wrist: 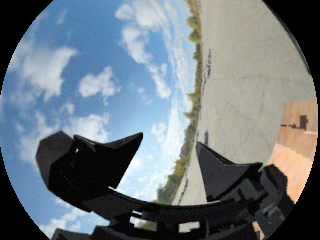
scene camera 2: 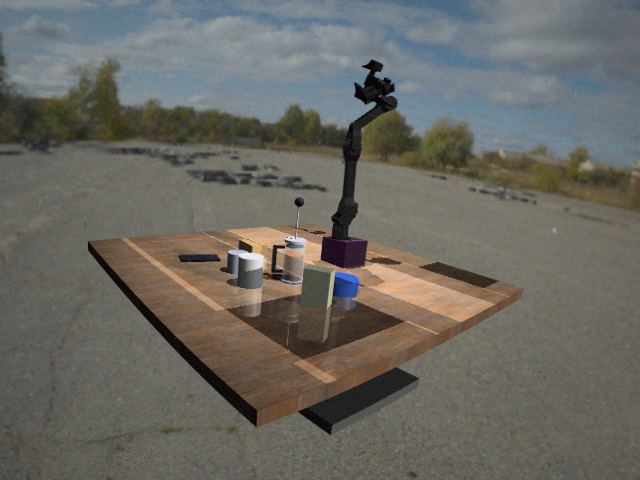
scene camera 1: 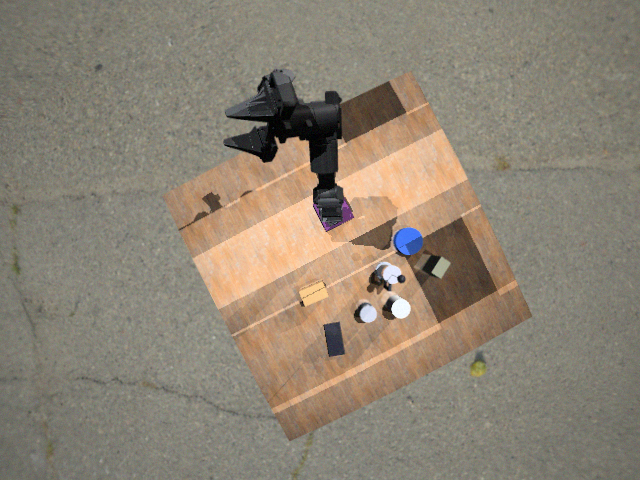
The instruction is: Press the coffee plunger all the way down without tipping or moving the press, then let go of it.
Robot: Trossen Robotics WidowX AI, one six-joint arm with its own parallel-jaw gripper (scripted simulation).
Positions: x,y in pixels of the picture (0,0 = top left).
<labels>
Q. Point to a coffee press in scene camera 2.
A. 294,250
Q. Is the gripper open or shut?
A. Open.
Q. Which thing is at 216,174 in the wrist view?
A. The gripper.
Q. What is the gripper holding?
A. Nothing.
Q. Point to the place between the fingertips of the gripper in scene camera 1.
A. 224,129
</labels>
